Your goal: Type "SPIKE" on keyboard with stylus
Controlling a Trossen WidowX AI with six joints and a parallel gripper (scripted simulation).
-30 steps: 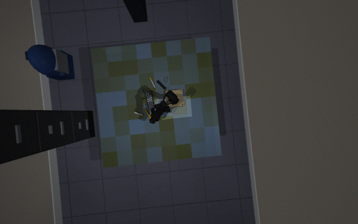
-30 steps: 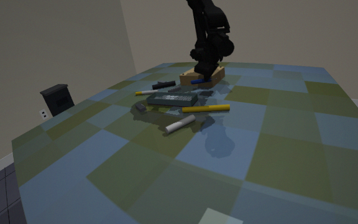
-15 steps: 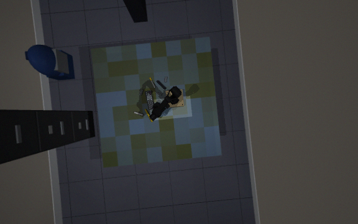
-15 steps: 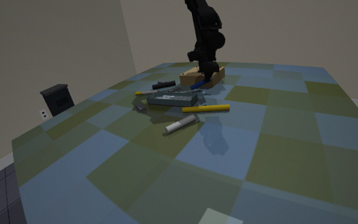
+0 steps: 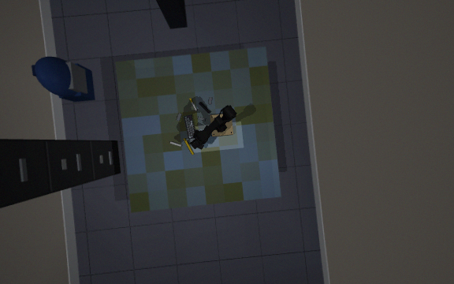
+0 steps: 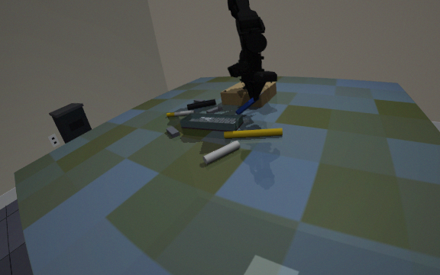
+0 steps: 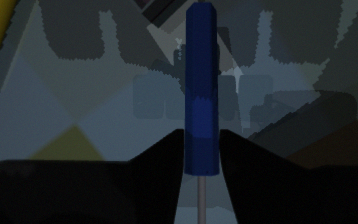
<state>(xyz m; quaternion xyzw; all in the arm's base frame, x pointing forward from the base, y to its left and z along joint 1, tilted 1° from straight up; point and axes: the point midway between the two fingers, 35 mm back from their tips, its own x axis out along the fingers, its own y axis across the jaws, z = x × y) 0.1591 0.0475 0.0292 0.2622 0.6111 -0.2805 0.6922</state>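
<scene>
The grey stylus tip is 20 mm to the left of my gripper tip, 20 mm behind it and 20 mm above it. Also, from my gripper tip: yellow cylinder 160 mm ahead, 40 mm below, 30 mm to the left; blue stylus right at my gripper tip; black cylinder 240 mm to the right, 70 mm behind, 40 mm below.
</scene>
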